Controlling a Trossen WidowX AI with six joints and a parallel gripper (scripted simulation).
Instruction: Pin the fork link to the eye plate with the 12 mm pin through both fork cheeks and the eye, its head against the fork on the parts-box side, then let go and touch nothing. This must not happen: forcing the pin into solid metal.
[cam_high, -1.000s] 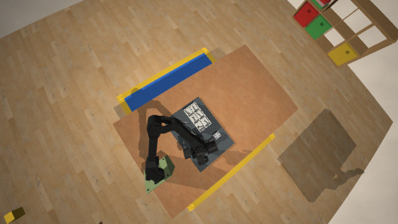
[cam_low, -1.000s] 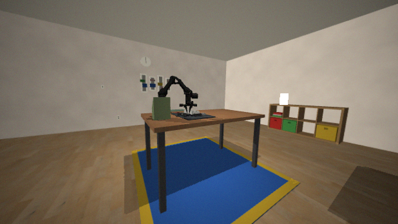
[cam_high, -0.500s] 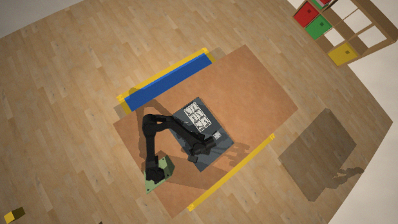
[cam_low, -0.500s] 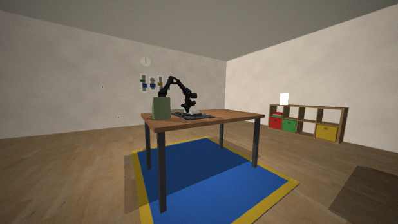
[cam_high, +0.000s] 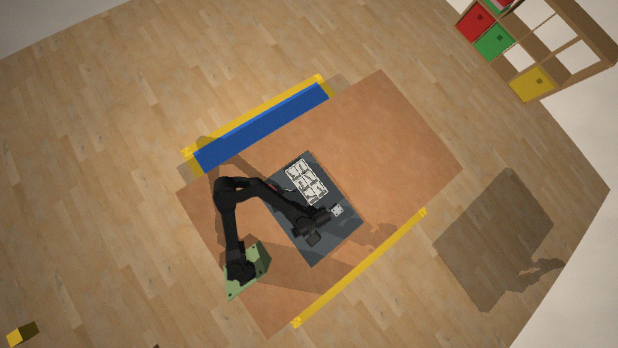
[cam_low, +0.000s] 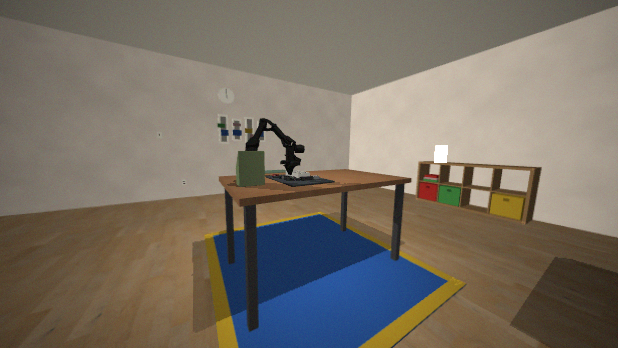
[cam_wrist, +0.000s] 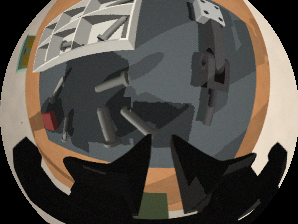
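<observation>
The grey pin is 3 cm to the left of my hand and 6 cm below it. From my hand the other things lie so: grey mat: 8 cm ahead, 4 cm to the left, 7 cm below; pale block: 18 cm ahead, 5 cm to the right, 5 cm below; white parts box: 14 cm ahead, 15 cm to the left, 6 cm below.
</observation>
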